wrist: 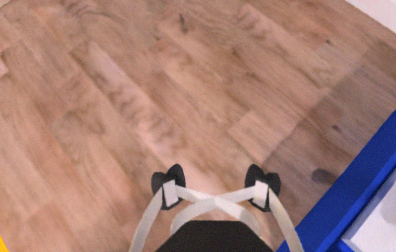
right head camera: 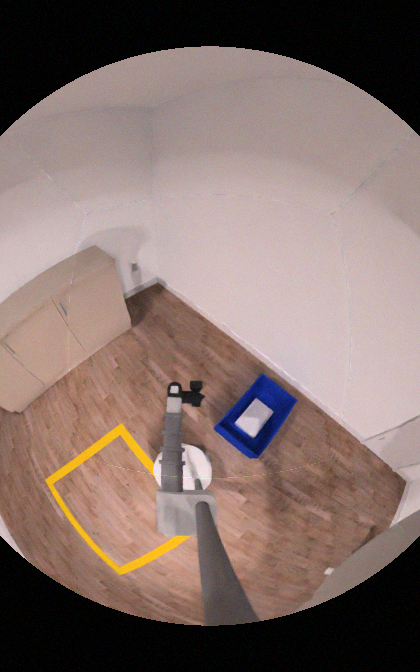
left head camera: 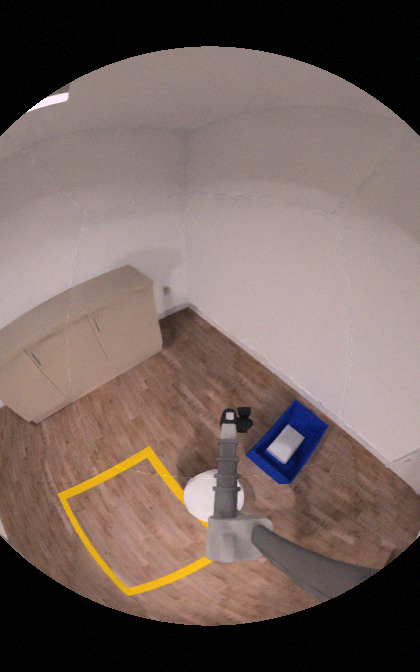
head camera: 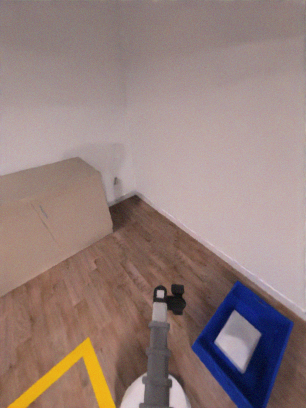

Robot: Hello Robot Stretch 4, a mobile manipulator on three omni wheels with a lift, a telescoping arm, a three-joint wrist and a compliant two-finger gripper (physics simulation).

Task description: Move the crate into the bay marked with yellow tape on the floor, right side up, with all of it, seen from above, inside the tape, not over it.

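Pixels of known places: gripper, between the fingertips: [wrist: 214, 179]; robot's base, origin of its link: [right head camera: 183, 469].
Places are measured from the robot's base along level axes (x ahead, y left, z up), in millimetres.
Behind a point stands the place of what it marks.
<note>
The blue crate [head camera: 220, 372] @[x 221, y -372, z 183 mm] [left head camera: 310, 425] [right head camera: 280, 400] @[x 554, y -870, z 31 mm] [wrist: 350, 190] @[x 501, y -391, z 124 mm] stands upright on the floor near the right-hand wall, with a white block [head camera: 239, 340] @[x 405, y -592, z 43 mm] [left head camera: 286, 444] [right head camera: 254, 417] @[x 415, y -589, z 43 mm] [wrist: 375, 220] @[x 437, y -485, z 43 mm] inside. The yellow tape bay [head camera: 50, 374] @[x 141, y 736, z -28 mm] [left head camera: 105, 473] [right head camera: 85, 455] @[x -20, y 868, z -27 mm] [wrist: 2, 245] @[x 325, y 536, z -27 mm] lies to the left, apart from the crate; the robot hides part of its right side. My gripper [wrist: 214, 179] @[x 476, y -86, z 455 mm] is open and empty, over bare floor between bay and crate, left of the crate. The crate's near edge crosses the lower right of the wrist view. The fingertips are hard to make out in the head views.
A beige cabinet [head camera: 60, 220] @[x 1052, y 965, z 546 mm] [left head camera: 80, 345] [right head camera: 65, 320] stands against the left wall. A long wall runs behind the crate, close to its far corner. My white round base [left head camera: 197, 495] [right head camera: 200, 470] @[x 4, y -124, z 186 mm] sits by the bay's right edge. A small white object [right head camera: 329, 570] lies at the lower right.
</note>
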